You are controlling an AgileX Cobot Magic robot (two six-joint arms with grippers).
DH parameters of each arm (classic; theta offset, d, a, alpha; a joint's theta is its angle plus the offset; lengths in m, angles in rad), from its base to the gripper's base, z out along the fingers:
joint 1: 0 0.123 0 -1.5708
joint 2: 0.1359 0 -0.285 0
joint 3: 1.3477 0 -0.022 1.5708
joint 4: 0 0.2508 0 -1.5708
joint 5: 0 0 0.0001 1.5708
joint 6: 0 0.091 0 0
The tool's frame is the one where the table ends.
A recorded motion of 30 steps. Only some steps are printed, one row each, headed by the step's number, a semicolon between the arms.
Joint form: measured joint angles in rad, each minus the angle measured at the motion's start. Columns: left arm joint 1, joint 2, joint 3, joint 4, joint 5, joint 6; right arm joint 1, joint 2, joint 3, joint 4, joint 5, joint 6.
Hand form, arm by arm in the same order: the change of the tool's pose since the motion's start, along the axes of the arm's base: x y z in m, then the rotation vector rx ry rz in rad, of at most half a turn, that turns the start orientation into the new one. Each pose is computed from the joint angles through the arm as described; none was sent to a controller.
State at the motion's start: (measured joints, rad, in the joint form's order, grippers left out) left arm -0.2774 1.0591 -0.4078 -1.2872 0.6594 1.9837; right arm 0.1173 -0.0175 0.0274 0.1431 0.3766 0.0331
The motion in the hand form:
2: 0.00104 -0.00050 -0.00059 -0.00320 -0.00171 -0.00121; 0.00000 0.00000 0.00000 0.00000 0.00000 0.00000
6: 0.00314 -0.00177 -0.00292 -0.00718 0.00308 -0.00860; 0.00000 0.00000 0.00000 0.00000 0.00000 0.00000
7: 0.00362 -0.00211 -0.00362 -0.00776 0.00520 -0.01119; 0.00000 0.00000 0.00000 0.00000 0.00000 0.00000
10: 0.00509 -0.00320 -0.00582 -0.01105 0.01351 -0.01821; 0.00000 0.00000 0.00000 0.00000 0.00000 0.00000
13: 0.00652 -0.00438 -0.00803 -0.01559 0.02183 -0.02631; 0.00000 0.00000 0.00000 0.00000 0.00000 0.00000
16: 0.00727 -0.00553 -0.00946 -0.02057 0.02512 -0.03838; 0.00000 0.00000 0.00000 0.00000 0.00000 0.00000
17: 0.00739 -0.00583 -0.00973 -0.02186 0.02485 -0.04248; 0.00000 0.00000 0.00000 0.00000 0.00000 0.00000
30: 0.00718 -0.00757 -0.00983 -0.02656 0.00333 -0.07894; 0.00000 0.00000 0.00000 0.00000 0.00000 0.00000
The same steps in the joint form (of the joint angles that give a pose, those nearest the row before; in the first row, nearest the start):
2: 0.0000 0.0072 0.0000 -0.0145 -0.0003 0.0164; 0.0000 0.0000 0.0000 0.0000 0.0000 0.0000
6: 0.0000 0.0272 0.0000 -0.0381 0.0042 0.0460; 0.0000 0.0000 0.0000 0.0000 0.0000 0.0000
7: 0.0000 0.0326 0.0000 -0.0428 0.0061 0.0526; 0.0000 0.0000 0.0000 0.0000 0.0000 0.0000
10: 0.0000 0.0496 0.0000 -0.0581 0.0124 0.0715; 0.0000 0.0000 0.0000 0.0000 0.0000 0.0000
13: 0.0000 0.0671 0.0000 -0.0747 0.0203 0.0920; 0.0000 0.0000 0.0000 0.0000 0.0000 0.0000
16: 0.0000 0.0800 0.0000 -0.0887 0.0309 0.1134; 0.0000 0.0000 0.0000 0.0000 0.0000 0.0000
17: 0.0000 0.0828 0.0000 -0.0923 0.0342 0.1199; 0.0000 0.0000 0.0000 0.0000 0.0000 0.0000
30: 0.0000 0.0917 0.0000 -0.1122 0.0564 0.1755; 0.0000 0.0000 0.0000 0.0000 0.0000 0.0000

